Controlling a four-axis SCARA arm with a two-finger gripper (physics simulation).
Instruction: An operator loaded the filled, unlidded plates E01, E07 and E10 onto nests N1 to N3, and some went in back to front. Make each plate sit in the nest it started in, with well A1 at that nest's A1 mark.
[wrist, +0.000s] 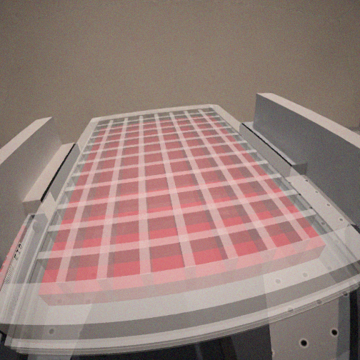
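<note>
A clear, unlidded plate (165, 220) with a grid of wells filled red fills the middle of the wrist view. My gripper (158, 120) is shut on this plate, with one pale finger pad along its left side and one along its right side. The plate looks level between the pads. No label or A1 corner can be read on it. At the left edge, low down, part of another clear and red plate (11, 252) shows, with small dark writing on its side. The writing is too small and slanted to read. No A1 mark of a nest can be made out.
A pale surface with small dark holes (312, 335) shows at the lower right, partly through the clear rim of the held plate. Dark areas show along the bottom edge. A plain brown wall (165, 55) stands at the back.
</note>
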